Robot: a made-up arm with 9 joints. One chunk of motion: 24 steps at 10 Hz.
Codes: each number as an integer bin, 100 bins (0 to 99) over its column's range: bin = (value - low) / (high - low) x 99, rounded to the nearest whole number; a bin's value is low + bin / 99 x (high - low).
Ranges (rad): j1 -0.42..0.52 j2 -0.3..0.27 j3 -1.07..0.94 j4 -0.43..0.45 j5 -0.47..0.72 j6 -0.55..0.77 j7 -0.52..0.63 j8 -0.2..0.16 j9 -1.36..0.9
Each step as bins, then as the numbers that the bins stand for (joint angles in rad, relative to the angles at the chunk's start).
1 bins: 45 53 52 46 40 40 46 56 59
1 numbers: 0.0073 0.0052 -0.0142 -0.0211 0.0108 -0.0167 0.0143 0.0036 -0.0131
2 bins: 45 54 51 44 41 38 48 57 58
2 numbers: 0.0073 0.0109 -0.0345 -0.0389 0.0228 -0.0433 0.0376 0.0073 -0.0360
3 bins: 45 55 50 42 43 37 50 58 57
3 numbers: 0.0073 0.0167 -0.0548 -0.0567 0.0469 -0.0567 0.0608 0.0109 -0.0588
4 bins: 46 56 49 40 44 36 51 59 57
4 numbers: 0.0168 0.0224 -0.0752 -0.0744 0.0589 -0.0700 0.0724 0.0145 -0.0588
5 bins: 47 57 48 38 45 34 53 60 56
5 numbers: 0.0263 0.0282 -0.0955 -0.0922 0.0709 -0.0967 0.0957 0.0182 -0.0816
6 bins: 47 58 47 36 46 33 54 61 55
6 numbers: 0.0263 0.0339 -0.1158 -0.1100 0.0829 -0.1100 0.1073 0.0218 -0.1044
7 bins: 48 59 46 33 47 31 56 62 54
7 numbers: 0.0358 0.0397 -0.1361 -0.1367 0.0949 -0.1367 0.1305 0.0255 -0.1273
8 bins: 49 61 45 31 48 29 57 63 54
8 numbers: 0.0453 0.0512 -0.1564 -0.1544 0.1070 -0.1633 0.1421 0.0291 -0.1273
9 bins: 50 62 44 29 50 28 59 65 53
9 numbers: 0.0547 0.0570 -0.1767 -0.1722 0.1310 -0.1767 0.1654 0.0364 -0.1501
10 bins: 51 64 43 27 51 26 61 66 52
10 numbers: 0.0642 0.0685 -0.1970 -0.1900 0.1430 -0.2033 0.1886 0.0400 -0.1729
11 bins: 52 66 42 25 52 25 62 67 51
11 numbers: 0.0737 0.0800 -0.2173 -0.2078 0.1551 -0.2167 0.2002 0.0436 -0.1958
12 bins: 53 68 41 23 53 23 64 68 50
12 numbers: 0.0832 0.0915 -0.2376 -0.2256 0.1671 -0.2433 0.2234 0.0473 -0.2186
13 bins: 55 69 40 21 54 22 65 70 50
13 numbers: 0.1022 0.0973 -0.2579 -0.2433 0.1791 -0.2567 0.2351 0.0545 -0.2186
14 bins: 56 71 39 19 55 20 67 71 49
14 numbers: 0.1117 0.1088 -0.2782 -0.2611 0.1911 -0.2833 0.2583 0.0582 -0.2414
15 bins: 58 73 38 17 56 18 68 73 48
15 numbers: 0.1307 0.1203 -0.2985 -0.2789 0.2031 -0.3100 0.2699 0.0655 -0.2642
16 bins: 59 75 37 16 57 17 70 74 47
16 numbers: 0.1402 0.1318 -0.3188 -0.2878 0.2152 -0.3233 0.2931 0.0691 -0.2871
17 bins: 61 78 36 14 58 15 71 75 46
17 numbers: 0.1592 0.1491 -0.3391 -0.3056 0.2272 -0.3500 0.3047 0.0727 -0.3099
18 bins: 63 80 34 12 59 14 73 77 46
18 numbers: 0.1782 0.1606 -0.3797 -0.3233 0.2392 -0.3633 0.3280 0.0800 -0.3099
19 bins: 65 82 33 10 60 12 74 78 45
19 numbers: 0.1972 0.1721 -0.4000 -0.3411 0.2512 -0.3900 0.3396 0.0836 -0.3327
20 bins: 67 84 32 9 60 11 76 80 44
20 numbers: 0.2162 0.1836 -0.4203 -0.3500 0.2512 -0.4033 0.3628 0.0909 -0.3556
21 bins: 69 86 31 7 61 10 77 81 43
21 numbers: 0.2352 0.1952 -0.4406 -0.3678 0.2632 -0.4167 0.3744 0.0945 -0.3784
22 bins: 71 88 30 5 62 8 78 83 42
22 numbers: 0.2541 0.2067 -0.4609 -0.3856 0.2753 -0.4433 0.3861 0.1018 -0.4012
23 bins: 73 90 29 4 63 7 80 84 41
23 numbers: 0.2731 0.2182 -0.4812 -0.3944 0.2873 -0.4567 0.4093 0.1055 -0.4240
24 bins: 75 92 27 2 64 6 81 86 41
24 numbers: 0.2921 0.2297 -0.5218 -0.4122 0.2993 -0.4700 0.4209 0.1127 -0.4240
